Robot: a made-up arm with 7 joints.
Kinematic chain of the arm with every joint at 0, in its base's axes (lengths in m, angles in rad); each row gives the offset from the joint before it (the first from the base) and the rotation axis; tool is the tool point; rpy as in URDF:
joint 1: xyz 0 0 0.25 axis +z
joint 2: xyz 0 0 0 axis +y
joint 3: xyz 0 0 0.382 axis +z
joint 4: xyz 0.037 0 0 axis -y
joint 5: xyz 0.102 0 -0.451 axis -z
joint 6: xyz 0 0 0 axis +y
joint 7: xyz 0.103 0 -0.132 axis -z
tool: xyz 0 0 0 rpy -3.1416 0 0
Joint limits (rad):
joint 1: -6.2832..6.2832
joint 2: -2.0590..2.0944
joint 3: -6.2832..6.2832
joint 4: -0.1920..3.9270
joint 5: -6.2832..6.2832
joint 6: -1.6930..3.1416
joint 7: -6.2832..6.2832
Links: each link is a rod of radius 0.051 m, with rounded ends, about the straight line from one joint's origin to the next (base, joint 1, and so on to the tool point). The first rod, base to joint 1, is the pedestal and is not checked.
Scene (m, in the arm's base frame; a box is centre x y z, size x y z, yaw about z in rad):
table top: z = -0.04
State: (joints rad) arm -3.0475 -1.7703 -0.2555 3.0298 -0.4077 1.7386 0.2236
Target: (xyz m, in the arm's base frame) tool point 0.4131 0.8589 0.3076
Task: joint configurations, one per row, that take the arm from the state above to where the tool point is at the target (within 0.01 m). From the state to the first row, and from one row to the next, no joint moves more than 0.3 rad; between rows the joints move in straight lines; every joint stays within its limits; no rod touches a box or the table.
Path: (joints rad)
1: -2.8214 -1.7436 -0.2868 2.9951 -0.4308 1.6601 0.2236
2: -2.5952 -1.7169 -0.3181 2.9604 -0.4539 1.5817 0.2236
3: -2.3691 -1.6902 -0.3494 2.9257 -0.4770 1.5032 0.2236
4: -2.1429 -1.6635 -0.3807 2.8911 -0.5001 1.4248 0.2236

